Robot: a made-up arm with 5 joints.
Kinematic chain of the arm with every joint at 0, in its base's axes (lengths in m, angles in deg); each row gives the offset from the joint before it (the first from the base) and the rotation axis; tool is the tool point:
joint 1: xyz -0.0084 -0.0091 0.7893 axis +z
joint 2: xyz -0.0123 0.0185 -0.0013 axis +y
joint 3: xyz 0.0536 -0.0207 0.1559 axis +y
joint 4: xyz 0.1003 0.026 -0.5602 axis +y
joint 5: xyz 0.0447 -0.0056 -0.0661 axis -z
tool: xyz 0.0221 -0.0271 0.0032
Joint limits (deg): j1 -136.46..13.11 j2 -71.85..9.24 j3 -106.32..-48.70 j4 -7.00..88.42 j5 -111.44..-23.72
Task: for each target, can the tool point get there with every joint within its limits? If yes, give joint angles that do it. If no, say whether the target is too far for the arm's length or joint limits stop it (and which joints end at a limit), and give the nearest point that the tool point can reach.
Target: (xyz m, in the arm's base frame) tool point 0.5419 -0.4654 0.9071
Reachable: yes | joints -41.88 2.06 -77.47 31.38 -66.42
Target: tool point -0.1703 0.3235 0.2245
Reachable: no: joint limits stop it (at a limit: joint 1, joint 2, joint 3, joint 4, joint 5) | nearest point 0.4600 0.1500 0.4766 | short by 0.701 m
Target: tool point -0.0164 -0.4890 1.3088
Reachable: yes | joints -96.04 -36.61 -72.90 6.65 -95.00
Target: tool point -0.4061 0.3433 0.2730
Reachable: no: joint limits stop it (at a limit: joint 1, joint 2, joint 3, joint 4, joint 5) | nearest point -0.3703 -0.3562 0.4660 | short by 0.727 m
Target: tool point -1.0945 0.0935 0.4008
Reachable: no: too far | nearest point -0.4290 -0.4120 0.5106 | short by 0.843 m
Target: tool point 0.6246 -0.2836 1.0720
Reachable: yes | joints -24.05 -3.20 -87.62 42.12 -32.61
